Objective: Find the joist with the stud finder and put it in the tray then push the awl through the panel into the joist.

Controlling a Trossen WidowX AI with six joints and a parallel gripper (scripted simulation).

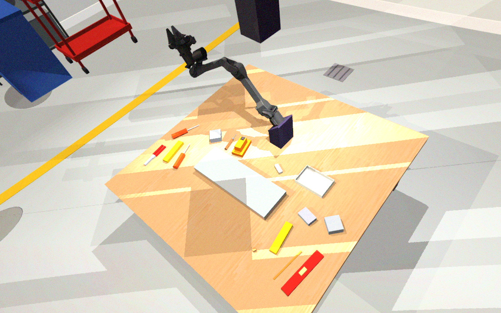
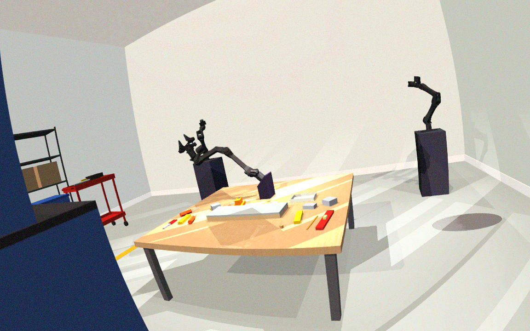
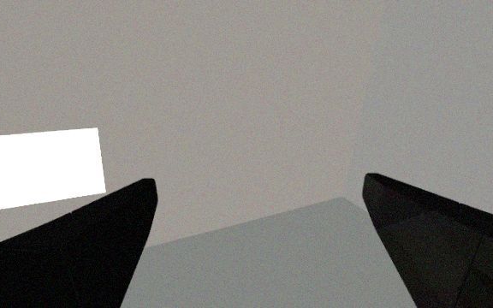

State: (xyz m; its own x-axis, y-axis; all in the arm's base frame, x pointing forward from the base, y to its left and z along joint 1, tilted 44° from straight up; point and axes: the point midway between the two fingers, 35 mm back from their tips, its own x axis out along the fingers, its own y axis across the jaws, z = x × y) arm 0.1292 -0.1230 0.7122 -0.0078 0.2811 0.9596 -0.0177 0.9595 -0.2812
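Right now my gripper tip is 3 cm short of the orange stud finder, 47 cm to the right of it and 54 cm above it. The rest, counted from my gripper tip: thin stick (37 cm ahead, 112 cm to the left, 58 cm below); white tray (4 cm behind, 94 cm to the left, 57 cm below); awl (5 cm ahead, 38 cm to the left, 58 cm below).
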